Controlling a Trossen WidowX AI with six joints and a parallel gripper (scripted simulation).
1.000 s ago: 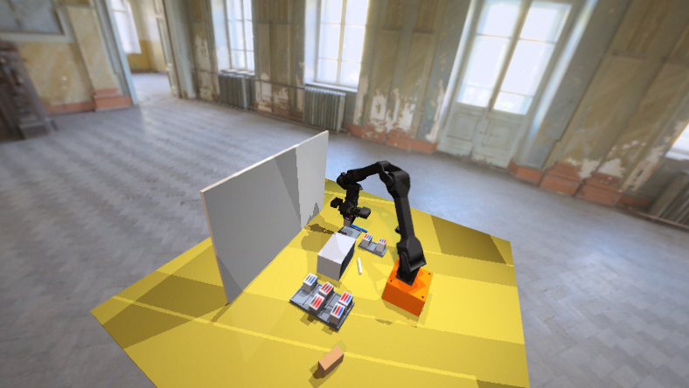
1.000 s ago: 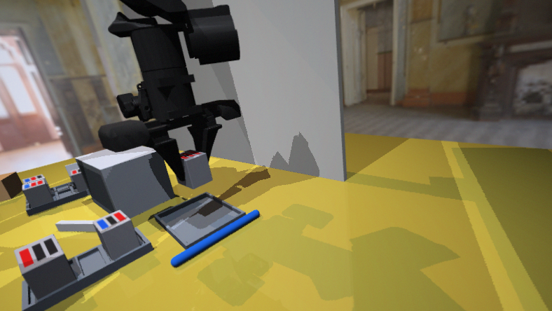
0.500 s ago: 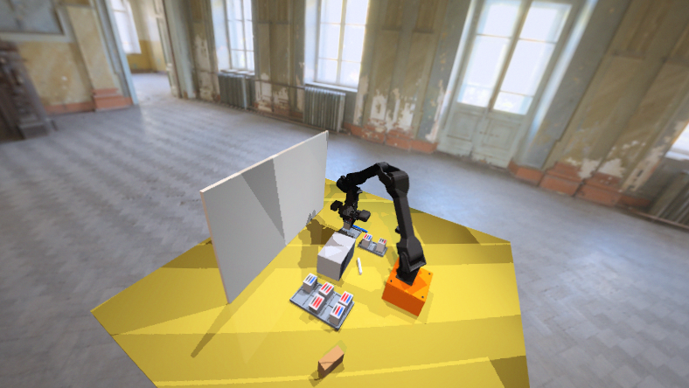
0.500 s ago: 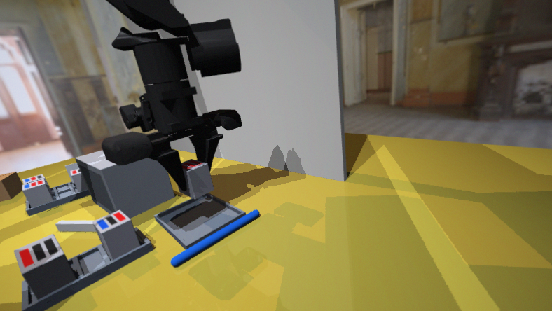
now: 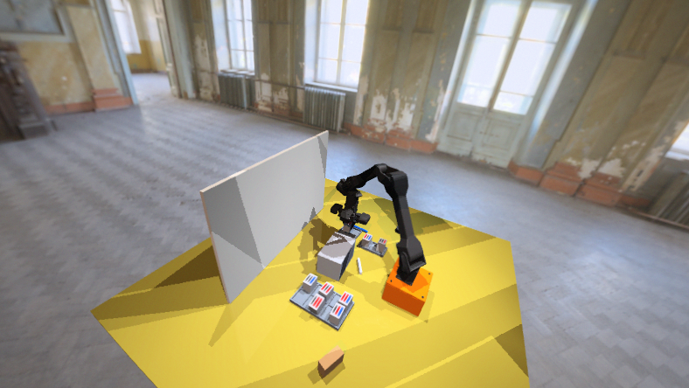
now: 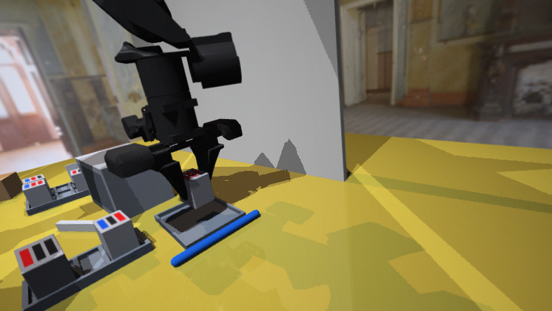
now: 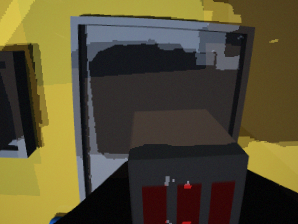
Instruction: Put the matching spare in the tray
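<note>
Right now my gripper tip is 4 cm above the grey tray. Also, from my gripper tip: blue rod (1 cm behind, 7 cm to the right, 4 cm below); then rack (15 cm behind, 1 cm to the left, 4 cm below); then spare (2 cm above).
</note>
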